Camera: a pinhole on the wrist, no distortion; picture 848 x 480 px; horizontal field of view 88.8 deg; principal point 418.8 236.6 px. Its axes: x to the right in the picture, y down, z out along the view. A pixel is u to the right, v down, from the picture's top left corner.
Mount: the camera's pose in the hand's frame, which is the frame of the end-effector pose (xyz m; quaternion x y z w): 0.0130 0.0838 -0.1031 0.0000 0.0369 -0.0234 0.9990
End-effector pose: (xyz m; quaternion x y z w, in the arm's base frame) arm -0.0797 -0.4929 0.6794 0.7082 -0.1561 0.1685 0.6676
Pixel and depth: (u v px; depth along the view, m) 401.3 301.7 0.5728
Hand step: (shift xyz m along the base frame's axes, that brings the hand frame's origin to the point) -0.0292 -0.4789 0.1436
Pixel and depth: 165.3 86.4 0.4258
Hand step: -0.1548 -0.3372 -0.1591
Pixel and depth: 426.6 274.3 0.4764
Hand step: 0.0083 -0.3778 0.1177
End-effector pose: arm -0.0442 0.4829 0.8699 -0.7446 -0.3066 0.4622 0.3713
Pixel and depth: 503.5 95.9 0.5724
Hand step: -0.3727 0.3084 -0.1188
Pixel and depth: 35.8 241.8 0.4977
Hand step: -0.5270 -0.2548 -0.0390
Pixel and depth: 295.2 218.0 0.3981
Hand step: -0.2964 -0.0141 -0.1164
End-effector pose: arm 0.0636 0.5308 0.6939 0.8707 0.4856 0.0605 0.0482
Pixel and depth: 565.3 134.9 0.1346
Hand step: 0.0809 0.0301 -0.0165
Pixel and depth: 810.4 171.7 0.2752
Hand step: 0.1944 0.2180 -0.1305
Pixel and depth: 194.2 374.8 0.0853
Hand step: 0.0803 -0.0788 0.0294
